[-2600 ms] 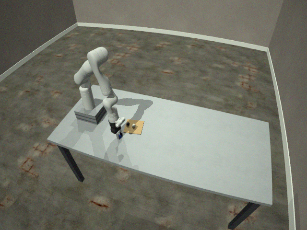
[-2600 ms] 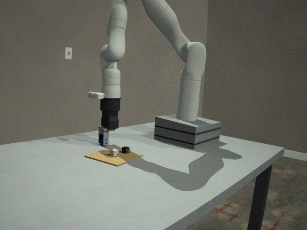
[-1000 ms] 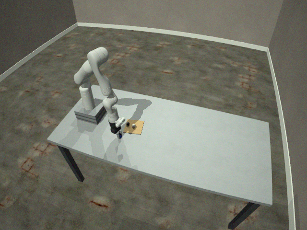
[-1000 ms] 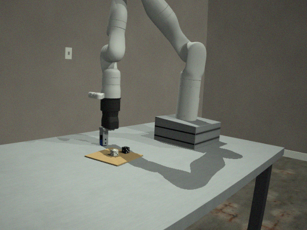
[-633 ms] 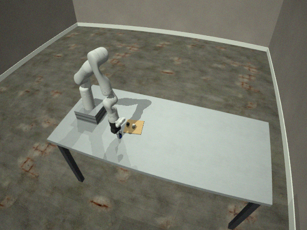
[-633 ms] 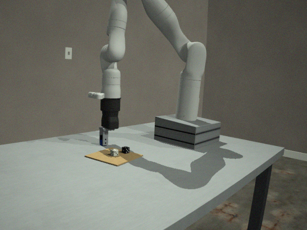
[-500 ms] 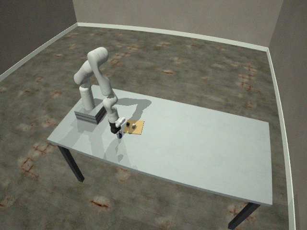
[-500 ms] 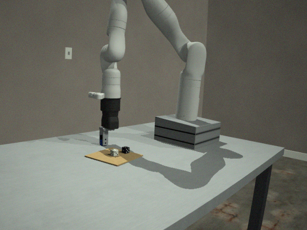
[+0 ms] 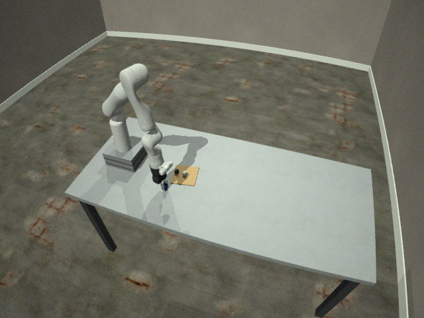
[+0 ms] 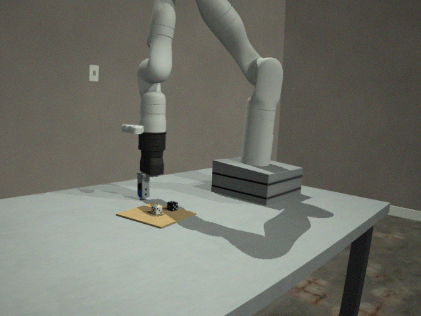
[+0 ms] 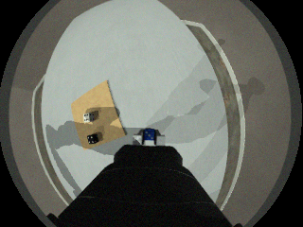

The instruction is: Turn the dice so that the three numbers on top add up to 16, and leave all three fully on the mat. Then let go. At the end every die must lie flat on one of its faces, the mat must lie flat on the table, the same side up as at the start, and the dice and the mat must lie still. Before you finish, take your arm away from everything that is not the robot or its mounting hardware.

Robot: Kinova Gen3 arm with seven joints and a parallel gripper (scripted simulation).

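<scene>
The black die is 2 cm ahead of my hand, 13 cm to the left of it and 1 cm below it. From my hand the other things lie so: tan mat (7 cm ahead, 13 cm to the left, 3 cm below); then white die (7 cm ahead, 13 cm to the left, 1 cm below); then blue die (1 cm below).
</scene>
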